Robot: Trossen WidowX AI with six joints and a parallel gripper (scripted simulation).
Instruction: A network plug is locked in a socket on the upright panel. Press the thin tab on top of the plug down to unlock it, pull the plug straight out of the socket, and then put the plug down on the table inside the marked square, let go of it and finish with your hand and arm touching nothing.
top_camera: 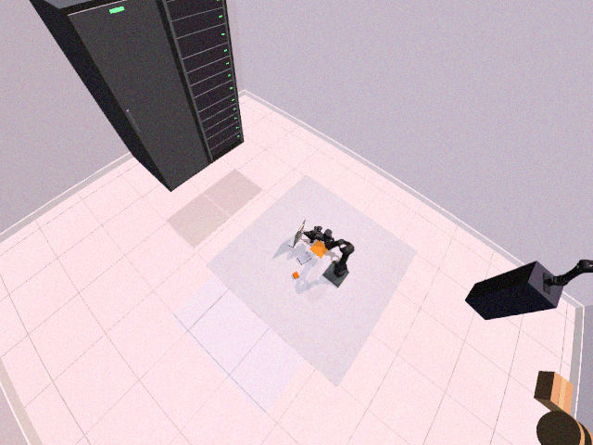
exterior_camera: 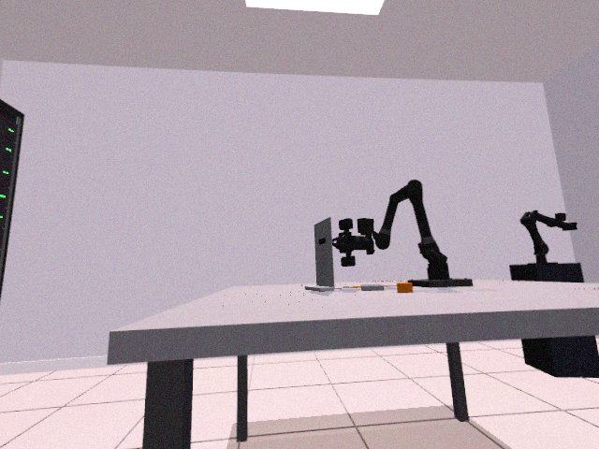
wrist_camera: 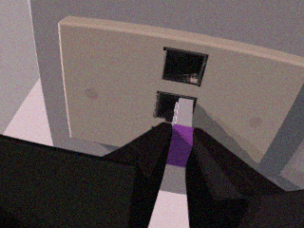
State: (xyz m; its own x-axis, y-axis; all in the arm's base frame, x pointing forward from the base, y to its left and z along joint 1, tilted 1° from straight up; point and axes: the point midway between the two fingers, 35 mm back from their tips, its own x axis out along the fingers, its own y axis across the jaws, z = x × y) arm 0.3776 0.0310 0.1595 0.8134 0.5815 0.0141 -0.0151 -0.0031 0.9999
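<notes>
Now: the orange flat patch 18 cm below my gripper tip, 15 cm behind it and 8 cm to the right of it. Also, from my gripper tip: purple network plug right at my gripper tip; then orange cube 23 cm to the left, 20 cm behind, 16 cm below; then socket panel 6 cm below, 4 cm ahead, 1 cm to the left.
</notes>
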